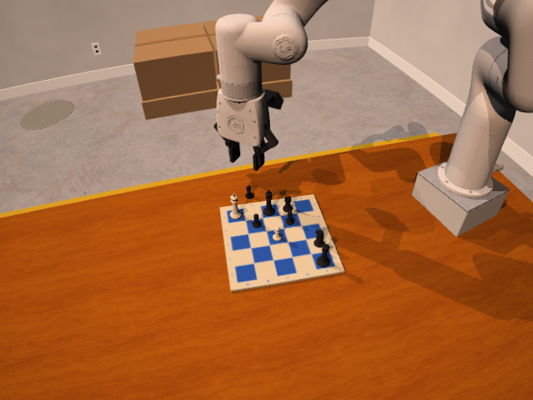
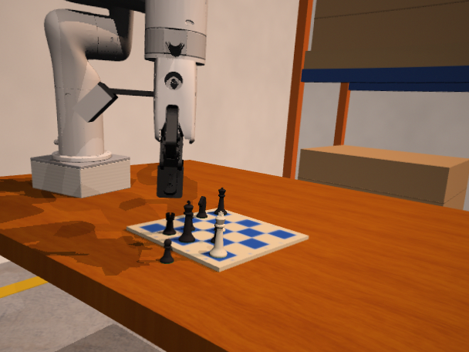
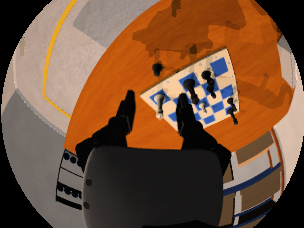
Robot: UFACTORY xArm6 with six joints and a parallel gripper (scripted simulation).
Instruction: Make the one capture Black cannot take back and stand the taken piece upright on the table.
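Now: hand 80 mm above the tall white piece, 60 mm to the right of it and 40 mm short of it. Round my hand: white pawn: 150 mm to the left, 100 mm below, 20 mm behind; then blue-and-cream chessboard: 140 mm to the left, 110 mm below, 20 mm behind; then black tall piece: 80 mm below, 70 mm to the left, 30 mm behind.
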